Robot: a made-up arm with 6 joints.
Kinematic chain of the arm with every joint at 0, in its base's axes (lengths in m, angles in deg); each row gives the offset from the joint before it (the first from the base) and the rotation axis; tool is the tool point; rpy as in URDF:
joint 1: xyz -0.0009 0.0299 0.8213 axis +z
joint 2: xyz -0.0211 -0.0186 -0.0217 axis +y
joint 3: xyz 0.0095 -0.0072 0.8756 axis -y
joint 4: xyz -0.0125 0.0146 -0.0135 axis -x
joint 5: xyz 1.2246 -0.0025 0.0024 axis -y
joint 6: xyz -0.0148 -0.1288 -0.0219 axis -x
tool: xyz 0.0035 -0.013 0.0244 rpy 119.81 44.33 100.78
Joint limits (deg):
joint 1: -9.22..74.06
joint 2: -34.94..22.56
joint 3: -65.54..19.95
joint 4: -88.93..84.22
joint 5: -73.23..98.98
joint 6: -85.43..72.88
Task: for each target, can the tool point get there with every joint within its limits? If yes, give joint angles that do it. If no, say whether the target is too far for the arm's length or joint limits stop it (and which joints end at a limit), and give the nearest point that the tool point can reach.
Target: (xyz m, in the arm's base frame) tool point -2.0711 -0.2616 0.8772
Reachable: no: joint limits stop it (at a limit: joint 1, joint 2, joint 3, joint 4, joint 6) | nearest point 0.0357 0.2200 0.3965 | short by 2.214 m
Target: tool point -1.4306 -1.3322 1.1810
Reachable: no: joint limits stop it (at a limit: joint 1, joint 2, joint 3, joint 5) | nearest point 0.2159 -0.1309 0.4225 | short by 2.175 m
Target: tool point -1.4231 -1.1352 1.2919
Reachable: no: joint limits stop it (at a limit: joint 1, joint 2, joint 3, joint 5, joint 6) | nearest point 0.2097 -0.1211 0.4235 | short by 2.109 m
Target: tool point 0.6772 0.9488 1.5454
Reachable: yes | joints 58.96 -3.37 -14.02 44.69 -28.11 -0.79
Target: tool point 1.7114 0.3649 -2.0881
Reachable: no: too far | nearest point 0.7602 0.1788 0.4305 | short by 2.699 m
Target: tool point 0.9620 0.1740 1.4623
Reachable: yes | joints 17.91 -15.32 -25.63 21.62 78.72 -30.88
